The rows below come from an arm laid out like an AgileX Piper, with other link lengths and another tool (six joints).
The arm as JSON. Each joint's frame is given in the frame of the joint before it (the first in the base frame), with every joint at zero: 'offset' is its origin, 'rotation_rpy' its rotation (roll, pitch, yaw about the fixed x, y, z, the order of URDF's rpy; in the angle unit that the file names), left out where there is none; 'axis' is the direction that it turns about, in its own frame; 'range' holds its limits. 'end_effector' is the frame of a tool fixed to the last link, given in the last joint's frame.
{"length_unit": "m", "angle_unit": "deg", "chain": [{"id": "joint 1", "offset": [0.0, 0.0, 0.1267], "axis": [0.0, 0.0, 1.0], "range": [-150.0, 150.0]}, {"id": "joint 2", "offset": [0.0, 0.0, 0.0], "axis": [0.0, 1.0, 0.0], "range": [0.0, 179.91]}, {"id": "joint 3", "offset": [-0.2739, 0.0, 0.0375], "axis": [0.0, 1.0, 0.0], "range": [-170.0, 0.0]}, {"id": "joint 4", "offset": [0.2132, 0.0, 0.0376], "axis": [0.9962, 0.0, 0.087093], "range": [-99.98, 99.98]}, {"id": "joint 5", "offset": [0.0, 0.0, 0.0], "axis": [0.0, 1.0, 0.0], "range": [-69.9, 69.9]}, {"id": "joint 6", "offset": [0.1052, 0.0, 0.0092], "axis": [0.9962, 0.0, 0.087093], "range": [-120.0, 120.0]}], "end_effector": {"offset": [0.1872, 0.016, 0.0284], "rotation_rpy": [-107.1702, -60.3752, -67.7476]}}
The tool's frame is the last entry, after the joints.
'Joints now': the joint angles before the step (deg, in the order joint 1, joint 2, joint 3, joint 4, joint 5, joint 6). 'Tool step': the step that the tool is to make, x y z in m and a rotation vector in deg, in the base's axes. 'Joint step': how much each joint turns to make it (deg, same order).
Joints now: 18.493, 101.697, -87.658, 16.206, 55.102, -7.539
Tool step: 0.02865, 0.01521, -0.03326, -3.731, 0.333, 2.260
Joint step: 2.465, 9.666, -8.104, -3.846, -0.183, 0.926
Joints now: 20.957, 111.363, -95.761, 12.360, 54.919, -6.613
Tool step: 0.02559, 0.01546, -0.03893, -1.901, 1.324, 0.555
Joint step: 1.458, 9.907, -8.205, -1.889, 0.001, 1.420
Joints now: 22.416, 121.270, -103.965, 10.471, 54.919, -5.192
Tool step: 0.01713, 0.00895, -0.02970, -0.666, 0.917, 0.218
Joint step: 0.345, 7.063, -5.990, -0.358, -0.004, 0.226
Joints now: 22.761, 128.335, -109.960, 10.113, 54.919, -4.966
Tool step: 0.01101, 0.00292, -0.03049, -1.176, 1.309, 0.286
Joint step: 0.070, 6.297, -5.353, -0.648, 0.720, 0.063
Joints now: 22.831, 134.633, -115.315, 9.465, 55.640, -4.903
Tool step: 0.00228, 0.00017, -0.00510, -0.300, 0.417, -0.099
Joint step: 0.000, 1.439, -1.852, -0.269, 0.881, 0.326
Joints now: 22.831, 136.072, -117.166, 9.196, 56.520, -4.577
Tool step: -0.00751, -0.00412, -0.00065, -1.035, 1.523, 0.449
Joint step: 0.000, -0.009, -0.791, -0.494, 2.628, 0.068
